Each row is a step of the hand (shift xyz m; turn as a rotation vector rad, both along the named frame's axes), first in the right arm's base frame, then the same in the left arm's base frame.
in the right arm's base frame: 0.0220 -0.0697 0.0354 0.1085 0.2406 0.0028
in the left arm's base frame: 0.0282 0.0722 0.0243 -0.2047 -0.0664 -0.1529
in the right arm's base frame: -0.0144 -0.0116 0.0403 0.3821 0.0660 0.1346
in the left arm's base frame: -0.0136 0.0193 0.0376 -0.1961 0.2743 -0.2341
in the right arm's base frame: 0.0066 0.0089 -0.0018 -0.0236 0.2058 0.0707
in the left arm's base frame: -0.0068 -0.0019 -0.0087 -0.1982 -0.0928 -0.0028
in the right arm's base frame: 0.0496 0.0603 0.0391 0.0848 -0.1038 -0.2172
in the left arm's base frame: -0.0786 0.0181 -0.0334 0.2001 -0.0055 -0.1583
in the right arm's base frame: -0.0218 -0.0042 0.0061 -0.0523 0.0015 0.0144
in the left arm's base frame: 0.0030 -0.0080 0.0214 -0.0015 -0.0258 0.0477
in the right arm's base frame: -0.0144 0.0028 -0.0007 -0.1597 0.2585 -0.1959
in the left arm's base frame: 0.0006 -0.0110 0.0098 -0.0522 -0.3513 -0.0675
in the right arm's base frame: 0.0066 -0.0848 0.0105 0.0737 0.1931 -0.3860
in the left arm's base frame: 0.0577 0.0576 0.0263 0.0774 -0.2709 -0.3351
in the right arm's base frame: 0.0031 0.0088 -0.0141 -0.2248 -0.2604 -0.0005
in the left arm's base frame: 0.0014 -0.0106 -0.0131 0.2374 0.0061 0.2489
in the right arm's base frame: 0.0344 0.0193 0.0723 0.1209 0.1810 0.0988
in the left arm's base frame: -0.0651 0.0496 0.0095 -0.2200 0.0267 -0.0895
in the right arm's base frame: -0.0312 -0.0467 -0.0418 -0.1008 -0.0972 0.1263
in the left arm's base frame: 0.0668 -0.0157 0.0138 0.0133 0.0599 0.1783
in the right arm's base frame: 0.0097 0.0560 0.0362 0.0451 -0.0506 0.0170
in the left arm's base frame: -0.0670 -0.0060 -0.0033 0.0211 0.0659 -0.0096
